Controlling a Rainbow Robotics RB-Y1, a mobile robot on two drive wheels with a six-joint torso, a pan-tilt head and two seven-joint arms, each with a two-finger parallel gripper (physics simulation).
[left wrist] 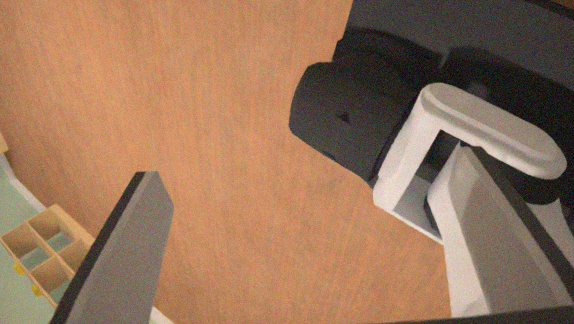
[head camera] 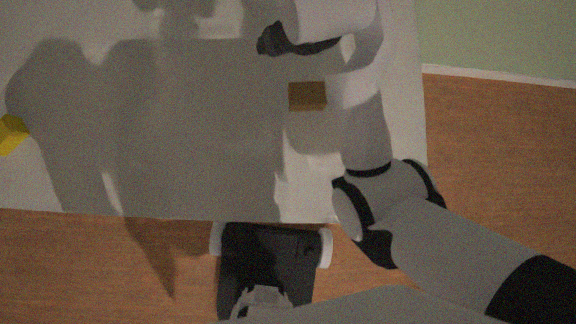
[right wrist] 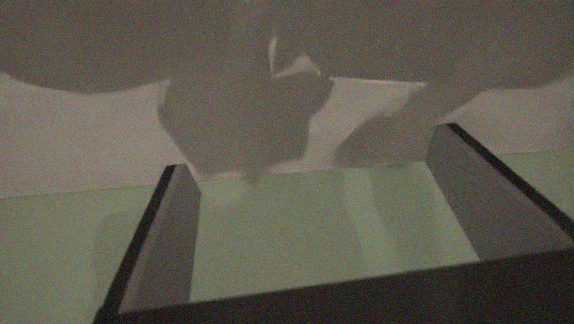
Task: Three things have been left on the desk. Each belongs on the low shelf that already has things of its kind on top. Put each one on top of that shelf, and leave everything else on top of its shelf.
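Places are measured from the robot's base along level axes (x ahead, y left, z up), in metres.
Pixels of known places: left gripper, between the fingertips: [left wrist: 305, 178]; right gripper, between the fingertips: [right wrist: 311, 161]; robot's base, origin of its link: [head camera: 271, 237].
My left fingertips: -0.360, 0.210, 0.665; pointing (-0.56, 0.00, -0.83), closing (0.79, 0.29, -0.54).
Observation:
For each thing: its top centre in the pictures, then the offset to it from my left fingertips, as dx, dy, dz. "pt": a spot on its surface instead. Level surfaces: height alone.
- brown block, centre of its top: [head camera: 307, 92] +0.876, -0.241, +0.107
- white desk, height of its surface: dz +0.057
- yellow block, a spot on its surface: [head camera: 12, 134] pt +0.677, +0.533, +0.097
A brown block [head camera: 307, 96] sits on the white desk [head camera: 310, 187] [right wrist: 75, 140], near the arm. A yellow block [head camera: 12, 134] is cut off by the left edge of the head view. My right gripper [right wrist: 311, 161] is open and empty, above the desk's edge in its wrist view; its fingers cannot be made out in the head view. No block shows in the right wrist view. My left gripper [left wrist: 305, 178] is open and empty over the wooden floor. A light wooden shelf unit [left wrist: 70, 220] with open compartments shows at the lower left of the left wrist view, small yellow things [left wrist: 19, 269] along its edge.
My right arm [head camera: 450, 240] reaches across the desk's right part. The robot's dark base [left wrist: 350, 115] fills the upper right of the left wrist view. A green wall [head camera: 500, 35] [right wrist: 300, 225] stands beyond the desk. Another wooden piece [left wrist: 2, 143] is cut off at the left edge.

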